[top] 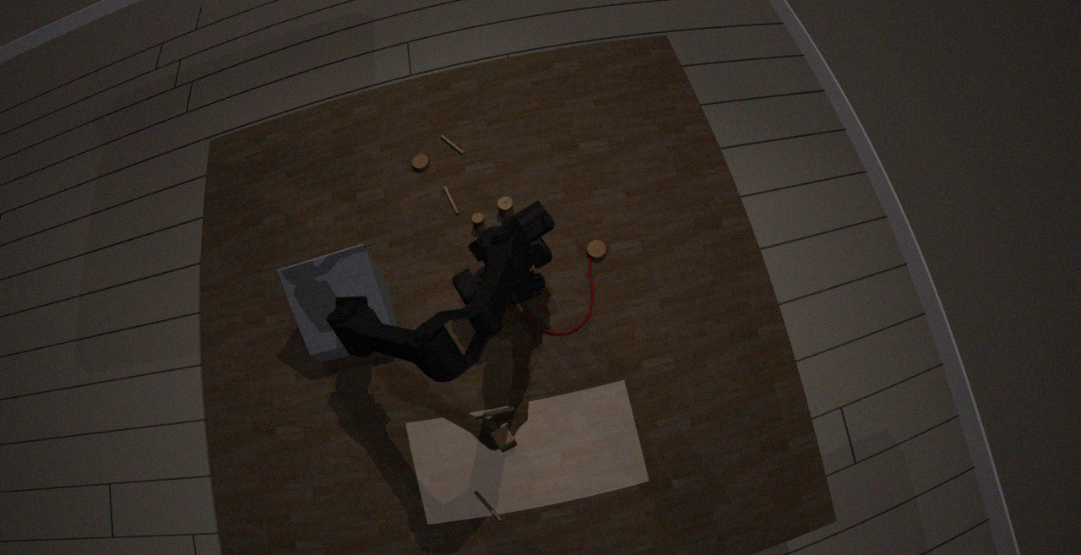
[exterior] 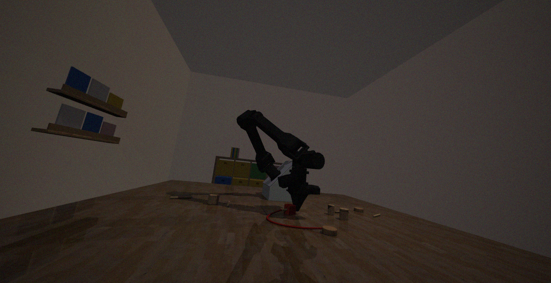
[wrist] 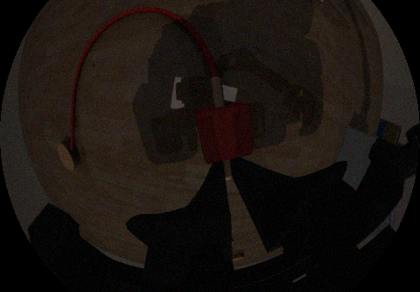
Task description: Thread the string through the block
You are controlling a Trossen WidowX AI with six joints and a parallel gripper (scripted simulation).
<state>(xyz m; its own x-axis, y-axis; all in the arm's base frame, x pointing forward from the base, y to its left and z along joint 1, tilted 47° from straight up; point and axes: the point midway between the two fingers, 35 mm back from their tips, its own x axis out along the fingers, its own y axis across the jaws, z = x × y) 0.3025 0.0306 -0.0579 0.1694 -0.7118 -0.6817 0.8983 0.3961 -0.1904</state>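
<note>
Right now the red cube is 1 cm ahead of my gripper tip, 3 cm to the right of it and 1 cm above it. Also, from my gripper tip: small wooden block (4 cm behind, 31 cm to the right, 1 cm above).
</note>
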